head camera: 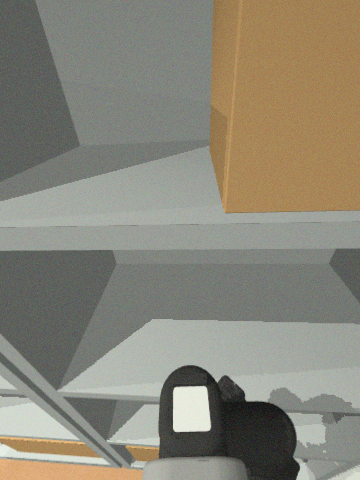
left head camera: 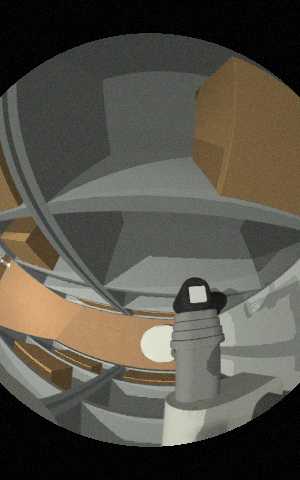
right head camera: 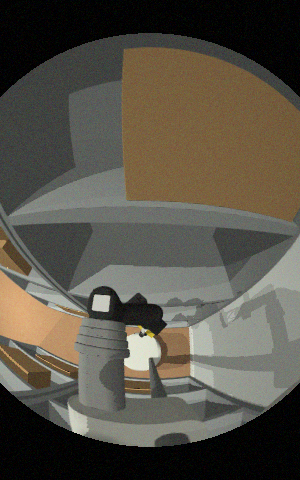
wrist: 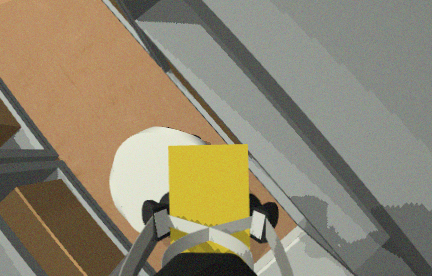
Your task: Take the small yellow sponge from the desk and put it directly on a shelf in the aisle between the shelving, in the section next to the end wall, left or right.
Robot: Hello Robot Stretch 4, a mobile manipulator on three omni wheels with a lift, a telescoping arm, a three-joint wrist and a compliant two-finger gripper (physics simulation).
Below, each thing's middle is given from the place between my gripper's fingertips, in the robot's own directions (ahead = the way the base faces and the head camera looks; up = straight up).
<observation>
Now: the small yellow sponge (wrist: 208,184) 20 mm above my hand, 10 mm to the left of it and 10 mm ahead of it.
</observation>
